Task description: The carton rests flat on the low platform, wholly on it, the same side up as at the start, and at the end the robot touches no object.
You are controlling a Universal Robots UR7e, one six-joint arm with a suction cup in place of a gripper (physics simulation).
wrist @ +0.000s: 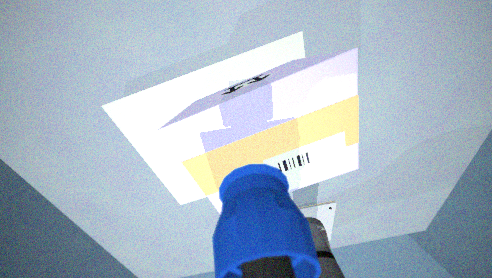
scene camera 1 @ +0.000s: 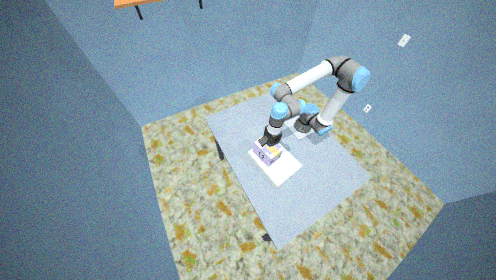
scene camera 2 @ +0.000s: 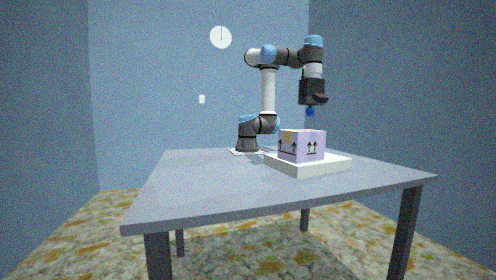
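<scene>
The lilac carton sits flat and upright on the low white platform. Its printed arrows point up in scene camera 2, and its top shows orange tape and a barcode label. The carton's visible lower edges lie inside the platform's rim; its far lower edges are hidden. My gripper, a blue suction cup, is open and empty. It hangs above the carton's top with a visible gap in scene camera 2. The cup itself is hidden in scene camera 1.
The grey table carries the platform and the arm's base, which stands behind the platform in scene camera 2. An orange-topped table stands apart at the upper left of scene camera 1.
</scene>
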